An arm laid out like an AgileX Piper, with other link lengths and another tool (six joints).
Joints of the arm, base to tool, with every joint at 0 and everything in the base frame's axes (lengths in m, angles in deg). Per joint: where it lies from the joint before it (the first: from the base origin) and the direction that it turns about. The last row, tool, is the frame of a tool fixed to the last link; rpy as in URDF.
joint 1: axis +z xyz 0 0 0.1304
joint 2: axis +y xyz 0 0 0
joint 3: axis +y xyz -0.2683 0 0.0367
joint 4: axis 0.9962 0 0.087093 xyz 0.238 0 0.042
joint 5: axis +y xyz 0 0 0
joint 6: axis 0.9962 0 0.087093 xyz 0.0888 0 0.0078
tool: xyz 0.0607 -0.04 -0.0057 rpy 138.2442 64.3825 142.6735
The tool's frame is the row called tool.
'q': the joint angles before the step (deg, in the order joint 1, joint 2, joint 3, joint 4, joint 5, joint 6). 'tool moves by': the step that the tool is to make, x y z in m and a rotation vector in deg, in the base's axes. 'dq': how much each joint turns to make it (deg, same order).
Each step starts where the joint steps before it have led.
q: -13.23, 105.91, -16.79, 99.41, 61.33, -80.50
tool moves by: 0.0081, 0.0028, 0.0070, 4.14, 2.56, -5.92
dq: 0.02, -0.23, -0.32, 3.94, 1.95, 5.04
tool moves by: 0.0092, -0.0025, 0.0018, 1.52, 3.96, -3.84
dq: -0.03, -0.01, -2.13, 0.65, -1.43, 6.95
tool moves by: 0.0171, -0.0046, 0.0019, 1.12, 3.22, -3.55
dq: 0.01, 0.67, -3.94, 0.02, -1.89, 7.31
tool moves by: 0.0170, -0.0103, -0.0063, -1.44, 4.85, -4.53
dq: -0.01, 1.60, -4.29, -0.01, -5.09, 7.14
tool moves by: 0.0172, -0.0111, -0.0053, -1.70, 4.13, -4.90
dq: 0.00, 1.45, -4.18, -0.06, -5.27, 6.63
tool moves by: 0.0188, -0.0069, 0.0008, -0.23, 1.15, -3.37
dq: 0.02, 1.19, -4.01, 0.03, -2.44, 4.55
